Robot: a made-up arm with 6 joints.
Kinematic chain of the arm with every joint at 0, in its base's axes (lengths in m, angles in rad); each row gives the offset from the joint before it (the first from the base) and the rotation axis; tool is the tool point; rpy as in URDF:
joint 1: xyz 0 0 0.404 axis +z
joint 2: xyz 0 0 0 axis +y
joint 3: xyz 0.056 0 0.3 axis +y
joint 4: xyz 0.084 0 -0.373 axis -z
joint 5: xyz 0 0 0 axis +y
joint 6: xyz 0.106 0 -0.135 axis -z
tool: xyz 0 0 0 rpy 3.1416 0 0
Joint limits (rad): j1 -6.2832..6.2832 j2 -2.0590..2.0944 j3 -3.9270..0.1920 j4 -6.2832..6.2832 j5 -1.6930..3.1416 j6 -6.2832..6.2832
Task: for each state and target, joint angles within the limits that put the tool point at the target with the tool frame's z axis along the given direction. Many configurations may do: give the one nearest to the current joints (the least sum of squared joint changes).
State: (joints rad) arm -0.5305 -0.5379 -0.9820 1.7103 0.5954 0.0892
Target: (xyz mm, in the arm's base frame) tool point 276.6 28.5 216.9 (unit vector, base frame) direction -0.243 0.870 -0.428
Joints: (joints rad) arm -0.2011 0.0919 -0.3953 0.9958 1.2813 0.0892
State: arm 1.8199 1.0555 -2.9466 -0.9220 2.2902 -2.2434
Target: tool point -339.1 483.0 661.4 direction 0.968 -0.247 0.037
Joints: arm 2.4427 0.9676 -2.5982 -1.7769 2.6824 -2.2434
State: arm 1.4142 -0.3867 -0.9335 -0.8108 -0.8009 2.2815
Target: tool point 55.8 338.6 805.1 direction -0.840 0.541 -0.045
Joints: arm 1.0033 0.0011 -1.6603 -1.6161 -1.5701 2.2815
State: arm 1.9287 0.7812 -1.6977 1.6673 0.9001 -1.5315
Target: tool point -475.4 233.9 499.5 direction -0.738 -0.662 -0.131
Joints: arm 2.4775 -0.0224 -0.9741 1.5545 1.3526 -1.5315
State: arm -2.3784 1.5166 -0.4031 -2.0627 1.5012 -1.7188
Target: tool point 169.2 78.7 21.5 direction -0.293 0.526 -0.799
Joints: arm -3.1861 1.9149 -0.3653 -2.5750 1.8745 -1.7188
